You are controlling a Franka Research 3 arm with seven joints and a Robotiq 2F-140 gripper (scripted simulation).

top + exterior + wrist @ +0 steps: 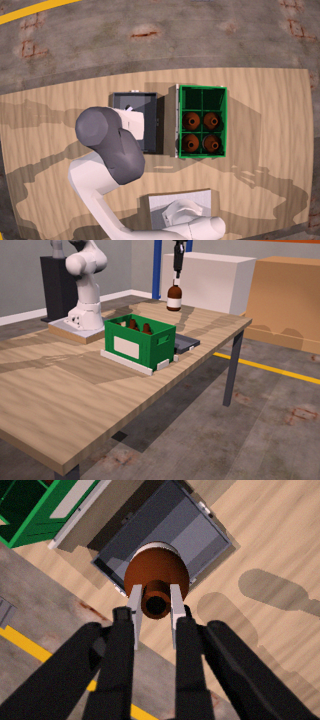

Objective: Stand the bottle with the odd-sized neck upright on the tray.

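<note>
The brown bottle lies 90 mm below my hand. From my hand the other things lie so: dark grey tray (340 mm below); then green crate (280 mm to the right, 270 mm below, 30 mm behind).
</note>
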